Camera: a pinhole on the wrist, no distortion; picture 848 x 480 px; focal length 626.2 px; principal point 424.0 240.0 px. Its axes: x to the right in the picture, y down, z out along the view. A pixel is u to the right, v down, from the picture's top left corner.
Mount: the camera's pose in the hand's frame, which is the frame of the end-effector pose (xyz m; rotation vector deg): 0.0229 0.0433 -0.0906 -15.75 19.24 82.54
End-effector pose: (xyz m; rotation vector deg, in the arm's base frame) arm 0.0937 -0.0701 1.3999 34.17 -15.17 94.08
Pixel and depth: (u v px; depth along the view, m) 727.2 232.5 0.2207
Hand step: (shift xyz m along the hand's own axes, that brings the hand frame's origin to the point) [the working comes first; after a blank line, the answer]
In the camera's frame: 0.1069 -0.0026 0.2207

0.0490 0.2253 0.0717
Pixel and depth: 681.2 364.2 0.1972
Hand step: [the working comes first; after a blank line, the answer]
In the camera's frame: 0.0810 0.0391 0.1972

0.0036 0.1973 0.0607
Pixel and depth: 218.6 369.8 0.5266
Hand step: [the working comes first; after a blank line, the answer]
In the camera's frame: -0.1727 0.1092 0.5266

-0.0711 0.0982 0.4637
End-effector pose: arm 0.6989 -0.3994 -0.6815 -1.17 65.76 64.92
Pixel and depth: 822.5 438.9 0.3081
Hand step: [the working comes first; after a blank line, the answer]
In the camera's frame: 0.1961 0.0979 0.3081

-0.0369 0.3518 0.1196
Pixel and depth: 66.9 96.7 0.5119
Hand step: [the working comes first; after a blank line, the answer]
In the camera's frame: -0.2919 -0.1171 0.5119

0.1412 -0.0422 0.4922
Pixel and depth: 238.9 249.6 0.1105
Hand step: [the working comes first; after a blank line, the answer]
In the camera's frame: -0.0327 0.0017 0.1105

0.0246 0.0557 0.0240
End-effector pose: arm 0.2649 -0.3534 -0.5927 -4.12 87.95 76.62
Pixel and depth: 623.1 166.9 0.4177
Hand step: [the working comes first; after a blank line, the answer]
In the camera's frame: 0.1328 -0.0488 0.4177

0.1091 0.3191 0.2425
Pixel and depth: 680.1 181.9 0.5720
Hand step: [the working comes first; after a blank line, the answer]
In the camera's frame: 0.2339 -0.0531 0.5720

0.1323 0.4703 0.3457
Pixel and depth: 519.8 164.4 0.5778
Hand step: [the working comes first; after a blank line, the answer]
In the camera's frame: 0.0884 -0.0698 0.5778

0.1351 0.3372 0.4070
